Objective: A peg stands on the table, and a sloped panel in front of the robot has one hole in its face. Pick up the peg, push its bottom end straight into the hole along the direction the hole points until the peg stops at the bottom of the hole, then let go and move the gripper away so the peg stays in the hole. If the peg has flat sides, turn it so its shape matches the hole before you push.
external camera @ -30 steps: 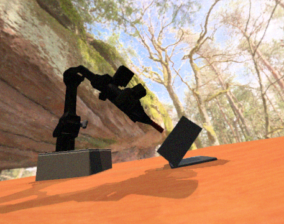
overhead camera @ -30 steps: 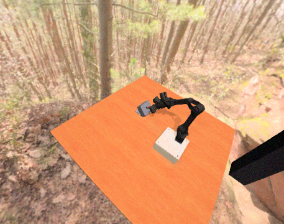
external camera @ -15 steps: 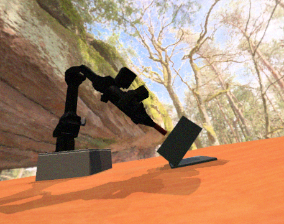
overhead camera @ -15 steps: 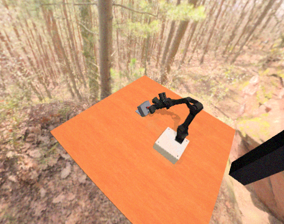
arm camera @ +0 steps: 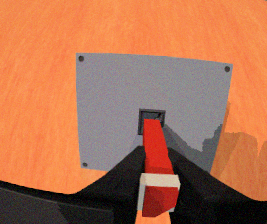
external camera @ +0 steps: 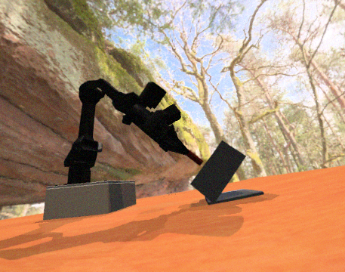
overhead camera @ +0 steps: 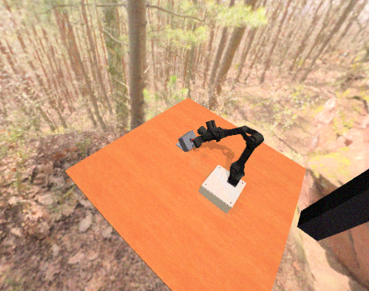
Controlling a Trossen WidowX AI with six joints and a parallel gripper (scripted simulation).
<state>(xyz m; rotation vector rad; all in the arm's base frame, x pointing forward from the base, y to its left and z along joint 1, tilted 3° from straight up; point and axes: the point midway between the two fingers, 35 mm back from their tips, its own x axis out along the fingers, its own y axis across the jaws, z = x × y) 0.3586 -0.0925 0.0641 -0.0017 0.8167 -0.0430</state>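
My gripper tip is now 60 mm above the sloped panel and 50 mm short of it. Round my gripper tip: red square-sided peg: 10 mm behind, 10 mm above; flat foot plate: 110 mm below, 70 mm ahead.
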